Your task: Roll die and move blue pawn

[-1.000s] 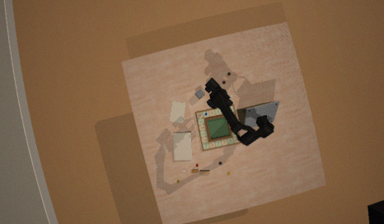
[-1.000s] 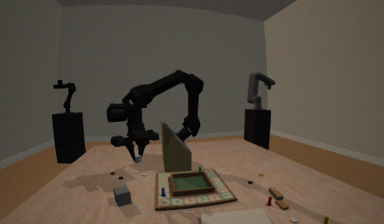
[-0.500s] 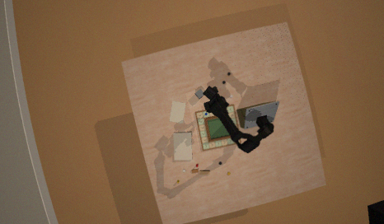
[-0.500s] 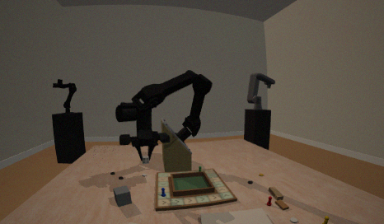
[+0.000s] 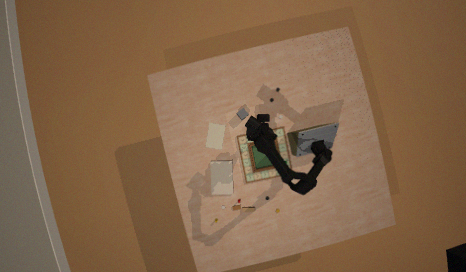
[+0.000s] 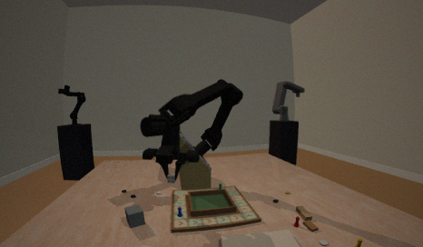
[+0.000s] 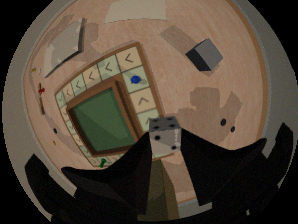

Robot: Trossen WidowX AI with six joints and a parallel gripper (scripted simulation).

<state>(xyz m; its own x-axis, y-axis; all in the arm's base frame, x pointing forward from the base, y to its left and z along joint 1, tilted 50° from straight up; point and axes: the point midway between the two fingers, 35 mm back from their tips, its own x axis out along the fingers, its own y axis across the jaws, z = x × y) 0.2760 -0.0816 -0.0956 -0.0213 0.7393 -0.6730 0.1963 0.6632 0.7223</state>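
Now: the blue pawn 100 mm below my gripper tip, 60 mm ahead of it and 20 mm to the left of it. Also, from my gripper tip: grey die (right at my gripper tip); then green pawn (200 mm to the left, 120 mm behind, 100 mm below); then green tray (140 mm to the left, 120 mm below, 10 mm behind).
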